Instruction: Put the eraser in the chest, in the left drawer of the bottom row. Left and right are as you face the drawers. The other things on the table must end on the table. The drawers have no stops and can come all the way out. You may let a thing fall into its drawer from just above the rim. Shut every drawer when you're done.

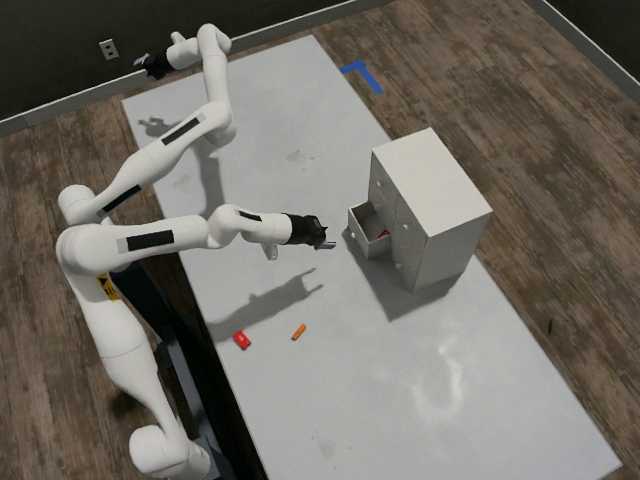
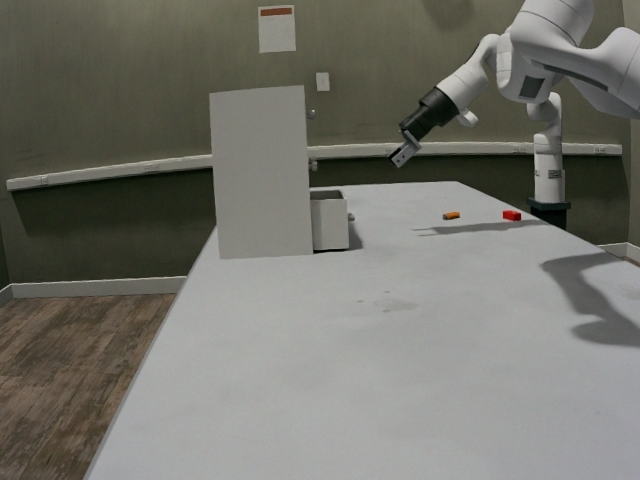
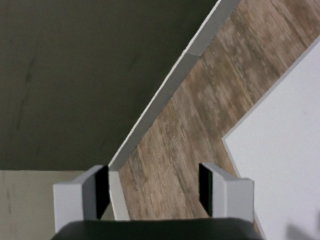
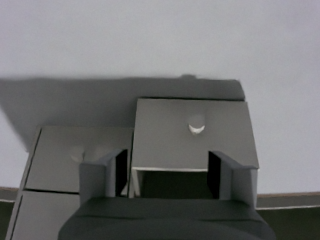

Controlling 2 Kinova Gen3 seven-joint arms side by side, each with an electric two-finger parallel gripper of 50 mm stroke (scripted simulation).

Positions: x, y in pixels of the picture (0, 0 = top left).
Labels:
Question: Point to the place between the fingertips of my right gripper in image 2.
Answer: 392, 162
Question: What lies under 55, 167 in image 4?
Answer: A drawer.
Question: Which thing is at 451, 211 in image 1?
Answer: A white chest.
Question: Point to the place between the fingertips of my left gripper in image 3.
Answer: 154, 183

